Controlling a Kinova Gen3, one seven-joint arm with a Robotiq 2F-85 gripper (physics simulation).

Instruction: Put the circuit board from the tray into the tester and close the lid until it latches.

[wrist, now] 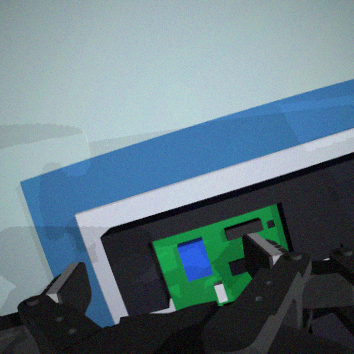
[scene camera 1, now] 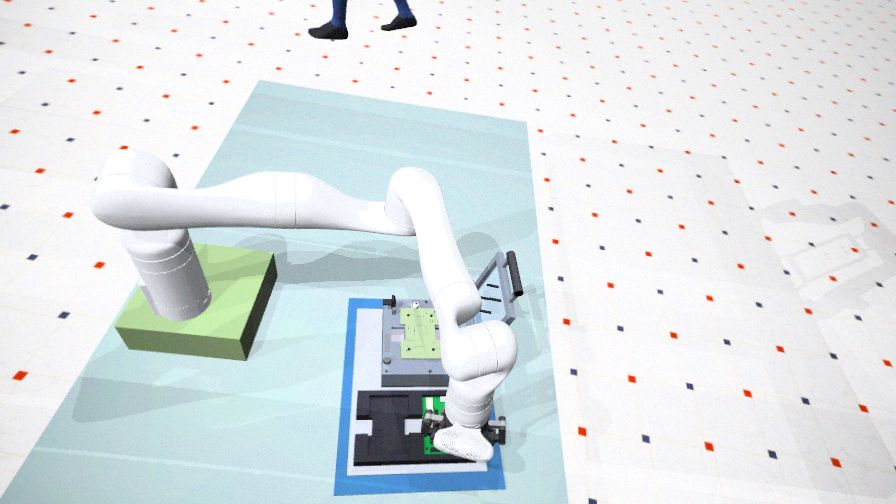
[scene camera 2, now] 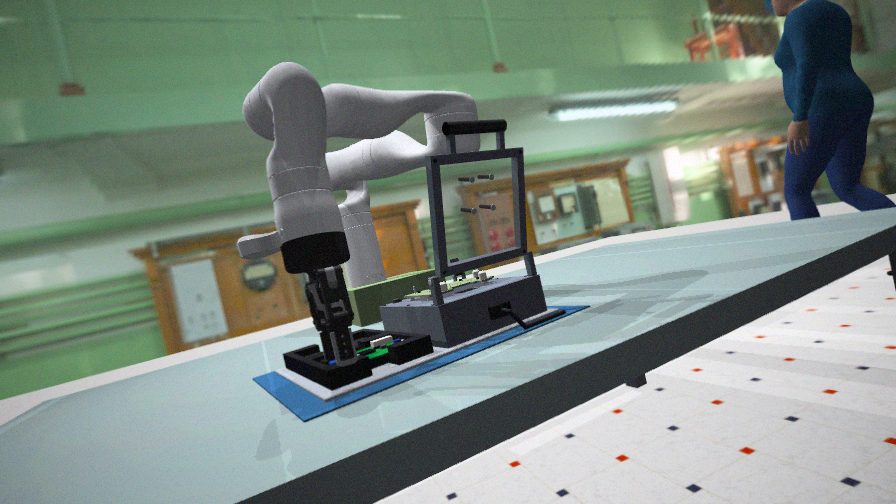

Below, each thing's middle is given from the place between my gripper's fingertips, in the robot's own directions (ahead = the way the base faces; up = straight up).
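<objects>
Relative to the clear lid (scene camera 2: 477, 206), my hand is 16 cm below it, 21 cm to the right of it and 7 cm short of it.
</objects>
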